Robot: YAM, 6 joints.
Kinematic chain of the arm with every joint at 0, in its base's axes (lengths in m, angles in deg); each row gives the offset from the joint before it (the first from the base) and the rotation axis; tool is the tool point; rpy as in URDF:
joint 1: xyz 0 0 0.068 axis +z
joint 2: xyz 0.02 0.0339 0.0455 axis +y
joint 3: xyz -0.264 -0.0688 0 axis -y
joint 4: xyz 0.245 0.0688 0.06 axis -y
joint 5: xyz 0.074 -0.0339 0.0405 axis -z
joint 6: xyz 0.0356 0 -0.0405 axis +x
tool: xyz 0 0 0 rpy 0 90 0
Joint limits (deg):
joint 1: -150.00..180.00
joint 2: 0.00..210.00
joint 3: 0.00..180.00
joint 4: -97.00..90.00
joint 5: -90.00..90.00
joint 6: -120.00..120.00
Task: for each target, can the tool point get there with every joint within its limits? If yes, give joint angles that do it. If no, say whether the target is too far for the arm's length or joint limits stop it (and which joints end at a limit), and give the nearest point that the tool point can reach.
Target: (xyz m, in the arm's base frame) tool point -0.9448 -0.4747 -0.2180
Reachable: no: too far | nearest point -0.5355 -0.3041 -0.0772 | short by 0.465 m
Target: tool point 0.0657 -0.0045 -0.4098
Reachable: no: joint limits stop it (at a limit: joint 2) | nearest point 0.0953 -0.0065 -0.3463 | short by 0.070 m
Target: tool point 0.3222 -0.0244 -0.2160
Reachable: yes | joints -4.48 174.42 82.98 -5.62 -1.34 -71.85
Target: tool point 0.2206 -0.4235 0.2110
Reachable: yes | joints -65.17 134.36 122.52 -66.66 -38.91 -5.45
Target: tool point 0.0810 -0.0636 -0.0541
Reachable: yes | joints -20.07 152.47 29.63 -22.37 63.68 -56.20
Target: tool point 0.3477 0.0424 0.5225
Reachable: yes | joints 2.02 100.68 128.47 -38.79 -57.80 -95.01
